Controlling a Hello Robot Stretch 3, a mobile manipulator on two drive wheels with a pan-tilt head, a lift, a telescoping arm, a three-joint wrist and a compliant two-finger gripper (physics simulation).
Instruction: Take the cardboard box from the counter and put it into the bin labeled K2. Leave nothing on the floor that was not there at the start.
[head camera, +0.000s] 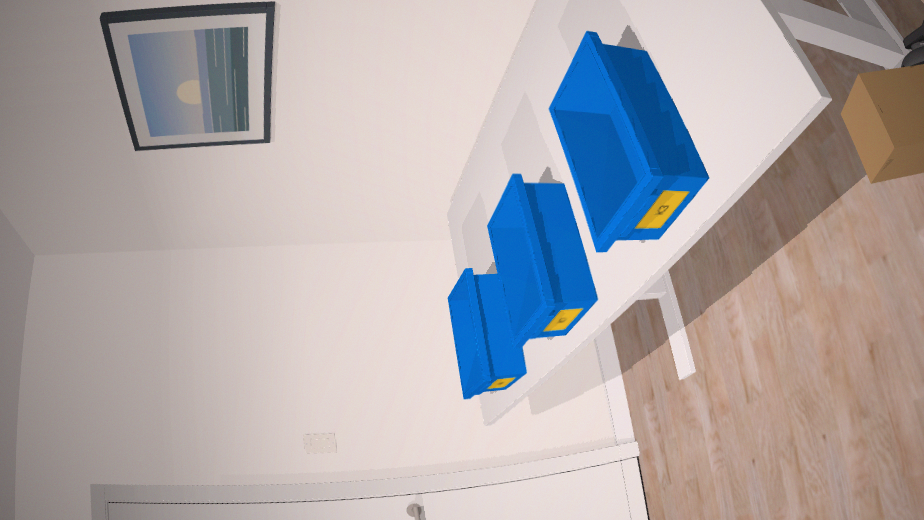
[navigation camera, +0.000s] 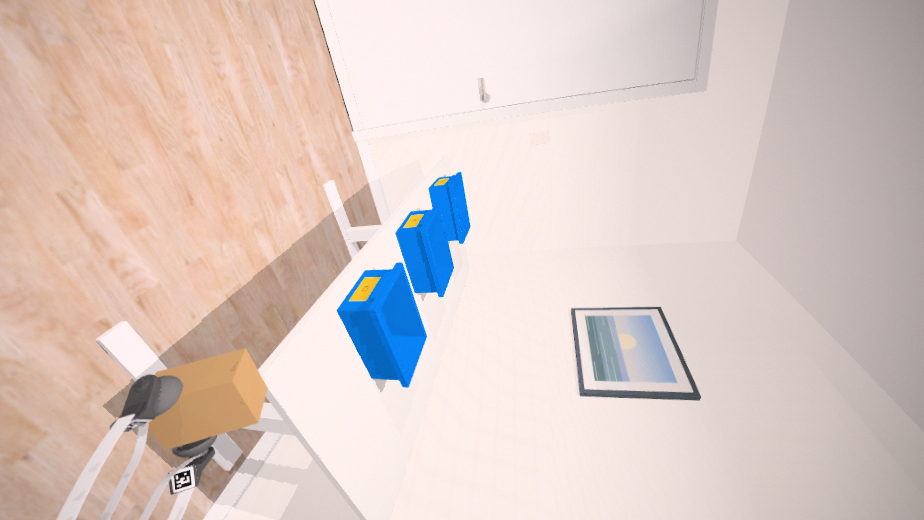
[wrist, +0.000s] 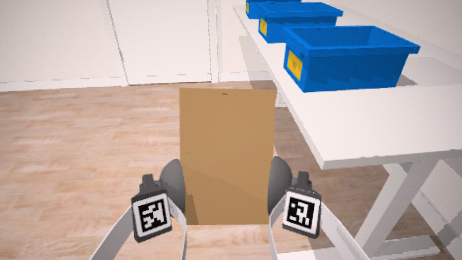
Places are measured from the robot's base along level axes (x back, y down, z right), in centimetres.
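Where they show: gripper, fingertip midpoint: (navigation camera: 186, 404).
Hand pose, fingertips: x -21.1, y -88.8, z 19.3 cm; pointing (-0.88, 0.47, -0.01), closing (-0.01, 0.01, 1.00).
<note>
After its pixels a point has its place.
My gripper (navigation camera: 173, 421) @(x -21.1, y -88.8, z 19.3 cm) (wrist: 226, 178) @(x -21.1, y -88.8, z 19.3 cm) is shut on the cardboard box (head camera: 895, 122) @(x -21.7, y -94.8, z 18.3 cm) (navigation camera: 210, 400) @(x -20.9, y -93.3, z 17.9 cm) (wrist: 227, 135), with one fingertip on each side. The box is held in the air over the floor, off the table's near corner and apart from the bins. Three blue bins with yellow labels stand in a row on the table. The nearest bin (head camera: 659, 116) @(x -67.0, y -76.6, z 51.1 cm) (navigation camera: 362, 323) @(x -66.3, y -77.8, z 44.3 cm) (wrist: 355, 70) reads K3 in the head view. The labels of the middle bin (head camera: 562, 252) @(x -108.6, y -77.1, z 47.1 cm) (navigation camera: 417, 252) @(x -108.4, y -78.2, z 45.1 cm) (wrist: 300, 27) and the farthest bin (head camera: 497, 323) @(x -150.6, y -77.6, z 46.4 cm) (navigation camera: 452, 206) @(x -149.1, y -82.2, z 42.0 cm) (wrist: 272, 7) are too small to read surely.
The white table (head camera: 743, 64) @(x -49.9, y -72.1, z 49.2 cm) (navigation camera: 310, 362) @(x -51.8, y -72.0, z 44.0 cm) (wrist: 360, 120) has its long back side along the wall. Its legs and feet (head camera: 678, 342) (navigation camera: 122, 346) (wrist: 400, 205) stand below, near the box. A door (head camera: 517, 498) @(x -222.9, y -54.1, z -0.4 cm) (navigation camera: 517, 45) @(x -221.7, y -113.4, z -23.4 cm) (wrist: 160, 40) is beyond the far end.
</note>
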